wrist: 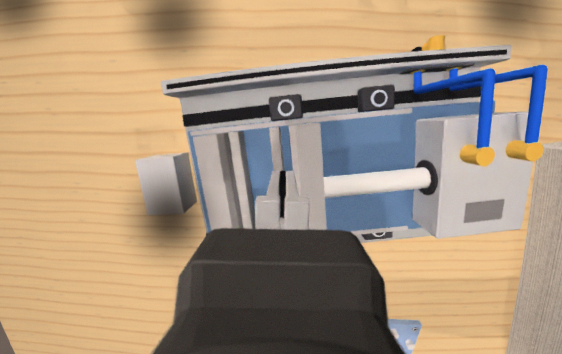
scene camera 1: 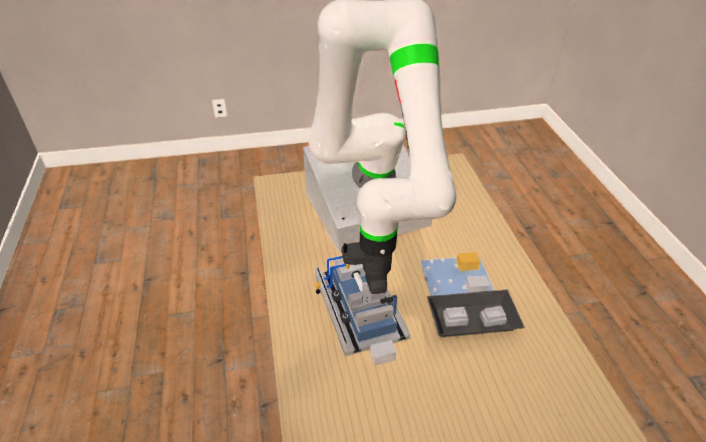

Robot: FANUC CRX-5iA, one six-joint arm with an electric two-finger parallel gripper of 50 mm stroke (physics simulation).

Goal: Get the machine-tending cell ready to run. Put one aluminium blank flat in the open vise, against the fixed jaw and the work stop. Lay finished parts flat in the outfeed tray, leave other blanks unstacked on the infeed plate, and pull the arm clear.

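Pixels of known places: gripper, fingertip midpoint: (wrist: 282, 184) (scene camera 1: 366, 301); arm's base, origin of the base link: (scene camera 1: 373, 174).
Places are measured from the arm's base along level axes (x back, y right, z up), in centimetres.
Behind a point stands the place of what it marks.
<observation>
My gripper (scene camera 1: 366, 297) {x -50.0, y 6.1, z -6.4 cm} (wrist: 282, 184) {x -50.0, y 6.1, z -6.4 cm} is shut and empty, over the vise (scene camera 1: 377, 329) {x -57.2, y 3.5, z -9.6 cm} (wrist: 370, 145) {x -43.2, y 9.9, z -9.0 cm}. In the wrist view its tips overlap the moving jaw (wrist: 310, 165), right of the fixed jaw (wrist: 212, 175); the height between is unclear. A gap shows between the jaws, with blue bed and no blank visible in it; the gripper hides part. A grey blank (scene camera 1: 382, 352) {x -63.4, y 2.7, z -11.4 cm} (wrist: 162, 185) {x -61.9, y 2.6, z -11.4 cm} lies on the table outside the fixed-jaw end. Another grey blank (scene camera 1: 477, 283) {x -41.1, y -27.6, z -10.6 cm} lies on the blue infeed plate (scene camera 1: 440, 271) {x -32.4, y -18.6, z -14.2 cm} (wrist: 414, 327) {x -28.3, y -13.8, z -14.2 cm}. Two finished parts (scene camera 1: 455, 316) {x -53.2, y -18.6, z -10.4 cm} (scene camera 1: 493, 316) {x -53.7, y -29.1, z -10.4 cm} lie apart in the black outfeed tray (scene camera 1: 468, 297) {x -45.5, y -24.1, z -11.6 cm}.
An orange block (scene camera 1: 467, 261) {x -31.9, y -26.6, z -10.6 cm} sits on the infeed plate's back corner. Blue pipes (wrist: 484, 115) {x -38.5, y 13.1, z -4.1 cm} rise beside the vise's cylinder housing (wrist: 475, 175) {x -36.5, y 9.2, z -5.4 cm}. The grey robot pedestal (scene camera 1: 325, 192) {x -8.0, y 16.4, z -0.7 cm} (wrist: 540, 250) {x -17.0, y 0.9, z -13.1 cm} stands behind the vise. The tray is right of the vise, in front of the plate.
</observation>
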